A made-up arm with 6 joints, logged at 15 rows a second.
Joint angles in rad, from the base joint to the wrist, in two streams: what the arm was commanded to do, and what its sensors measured. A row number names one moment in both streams.
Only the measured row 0 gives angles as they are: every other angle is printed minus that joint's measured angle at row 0.
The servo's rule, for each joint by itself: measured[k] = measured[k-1] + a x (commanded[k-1-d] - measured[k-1]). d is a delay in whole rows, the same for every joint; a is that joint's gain. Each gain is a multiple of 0.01, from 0.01 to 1. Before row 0 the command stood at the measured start. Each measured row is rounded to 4 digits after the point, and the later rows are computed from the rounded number. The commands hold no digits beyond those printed.
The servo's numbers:
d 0
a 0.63 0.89 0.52 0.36 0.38 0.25
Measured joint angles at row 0:
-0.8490 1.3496 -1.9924 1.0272 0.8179 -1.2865
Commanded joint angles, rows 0 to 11:
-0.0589 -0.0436 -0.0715 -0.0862 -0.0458 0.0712
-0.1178 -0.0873 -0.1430 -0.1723 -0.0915 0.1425
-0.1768 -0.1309 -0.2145 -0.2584 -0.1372 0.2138
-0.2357 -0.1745 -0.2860 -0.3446 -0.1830 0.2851
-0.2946 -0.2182 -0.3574 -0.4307 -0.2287 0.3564
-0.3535 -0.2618 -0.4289 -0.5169 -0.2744 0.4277
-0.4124 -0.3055 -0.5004 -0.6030 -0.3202 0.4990
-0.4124 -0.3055 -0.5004 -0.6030 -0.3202 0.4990
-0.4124 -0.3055 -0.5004 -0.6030 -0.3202 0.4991
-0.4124 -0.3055 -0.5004 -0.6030 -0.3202 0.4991
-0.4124 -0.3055 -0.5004 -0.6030 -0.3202 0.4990
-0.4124 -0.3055 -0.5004 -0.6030 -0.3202 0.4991
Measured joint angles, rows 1 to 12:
-0.0371 -0.0388 -0.0372 -0.0310 -0.0174 0.0178
-0.0879 -0.0820 -0.0922 -0.0819 -0.0456 0.0490
-0.1439 -0.1255 -0.1558 -0.1454 -0.0804 0.0902
-0.2017 -0.1691 -0.2235 -0.2171 -0.1194 0.1389
-0.2602 -0.2128 -0.2931 -0.2940 -0.1609 0.1933
-0.3190 -0.2564 -0.3637 -0.3742 -0.2040 0.2519
-0.3778 -0.3001 -0.4348 -0.4566 -0.2482 0.3137
-0.3996 -0.3049 -0.4689 -0.5093 -0.2756 0.3600
-0.4077 -0.3054 -0.4853 -0.5430 -0.2925 0.3948
-0.4107 -0.3055 -0.4932 -0.5646 -0.3030 0.4209
-0.4118 -0.3055 -0.4969 -0.5784 -0.3095 0.4404
-0.4122 -0.3055 -0.4987 -0.5873 -0.3136 0.4551

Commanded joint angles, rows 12 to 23:
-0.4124 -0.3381 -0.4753 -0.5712 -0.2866 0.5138
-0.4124 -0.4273 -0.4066 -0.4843 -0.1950 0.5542
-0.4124 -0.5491 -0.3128 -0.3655 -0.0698 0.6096
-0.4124 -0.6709 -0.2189 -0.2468 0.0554 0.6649
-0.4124 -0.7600 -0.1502 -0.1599 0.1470 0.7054
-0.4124 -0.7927 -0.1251 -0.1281 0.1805 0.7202
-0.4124 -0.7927 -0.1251 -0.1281 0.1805 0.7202
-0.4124 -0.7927 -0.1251 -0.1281 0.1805 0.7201
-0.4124 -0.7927 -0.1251 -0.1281 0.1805 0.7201
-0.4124 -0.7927 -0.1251 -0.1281 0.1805 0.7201
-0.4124 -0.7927 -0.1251 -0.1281 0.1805 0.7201
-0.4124 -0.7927 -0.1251 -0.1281 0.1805 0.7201
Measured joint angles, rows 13 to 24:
-0.4123 -0.3345 -0.4865 -0.5815 -0.3033 0.4698
-0.4124 -0.4171 -0.4450 -0.5465 -0.2621 0.4909
-0.4124 -0.5346 -0.3763 -0.4813 -0.1890 0.5206
-0.4124 -0.6559 -0.2945 -0.3969 -0.0961 0.5567
-0.4124 -0.7485 -0.2195 -0.3116 -0.0037 0.5939
-0.4124 -0.7878 -0.1704 -0.2455 0.0663 0.6255
-0.4124 -0.7922 -0.1468 -0.2032 0.1097 0.6492
-0.4124 -0.7926 -0.1355 -0.1762 0.1366 0.6669
-0.4124 -0.7927 -0.1301 -0.1589 0.1533 0.6802
-0.4124 -0.7927 -0.1275 -0.1478 0.1636 0.6902
-0.4124 -0.7927 -0.1263 -0.1407 0.1700 0.6977
-0.4124 -0.7927 -0.1257 -0.1362 0.1740 0.7033

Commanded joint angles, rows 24 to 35:
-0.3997 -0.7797 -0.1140 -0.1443 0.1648 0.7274
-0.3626 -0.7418 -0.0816 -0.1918 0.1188 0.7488
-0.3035 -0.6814 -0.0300 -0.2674 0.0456 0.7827
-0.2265 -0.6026 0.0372 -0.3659 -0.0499 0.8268
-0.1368 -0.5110 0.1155 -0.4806 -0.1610 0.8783
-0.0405 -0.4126 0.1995 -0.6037 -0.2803 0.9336
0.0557 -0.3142 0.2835 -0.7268 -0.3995 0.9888
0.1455 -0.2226 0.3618 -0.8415 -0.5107 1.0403
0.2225 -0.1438 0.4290 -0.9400 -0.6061 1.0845
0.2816 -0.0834 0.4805 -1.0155 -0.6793 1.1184
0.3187 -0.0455 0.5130 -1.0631 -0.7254 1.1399
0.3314 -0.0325 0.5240 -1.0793 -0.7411 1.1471
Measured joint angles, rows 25 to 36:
-0.4044 -0.7811 -0.1196 -0.1391 0.1705 0.7093
-0.3781 -0.7461 -0.0998 -0.1581 0.1509 0.7192
-0.3311 -0.6885 -0.0635 -0.1974 0.1109 0.7351
-0.2652 -0.6120 -0.0111 -0.2581 0.0498 0.7580
-0.1843 -0.5221 0.0547 -0.3382 -0.0303 0.7881
-0.0937 -0.4246 0.1300 -0.4338 -0.1253 0.8245
0.0004 -0.3263 0.2098 -0.5393 -0.2295 0.8656
0.0918 -0.2340 0.2888 -0.6481 -0.3364 0.9093
0.1741 -0.1537 0.3617 -0.7532 -0.4389 0.9531
0.2418 -0.0911 0.4235 -0.8476 -0.5303 0.9944
0.2902 -0.0505 0.4700 -0.9252 -0.6044 1.0308
0.3162 -0.0345 0.4981 -0.9807 -0.6563 1.0599

